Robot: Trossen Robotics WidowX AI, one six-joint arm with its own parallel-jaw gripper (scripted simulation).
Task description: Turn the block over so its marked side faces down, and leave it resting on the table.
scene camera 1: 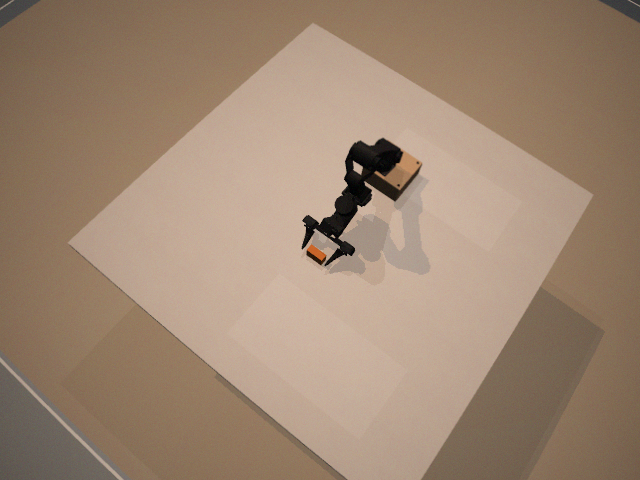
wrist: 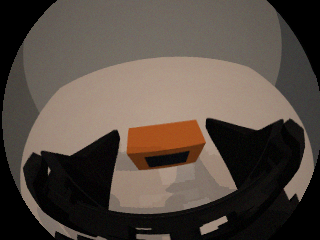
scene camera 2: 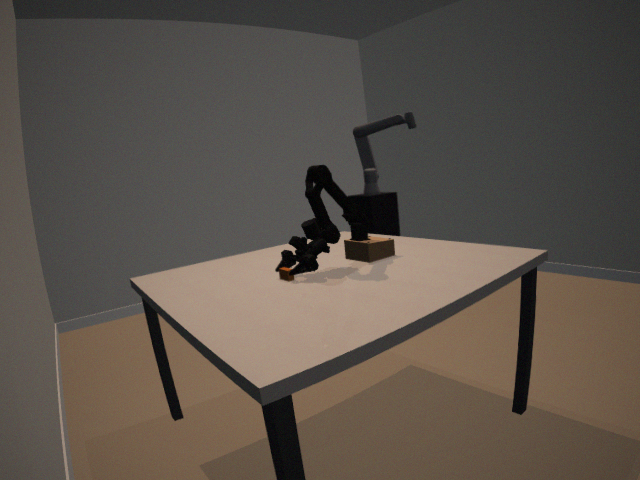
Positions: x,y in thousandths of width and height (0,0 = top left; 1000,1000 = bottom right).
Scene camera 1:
my gripper: 490,536
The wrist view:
my gripper: 508,535
block: 495,610
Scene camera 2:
my gripper: 441,568
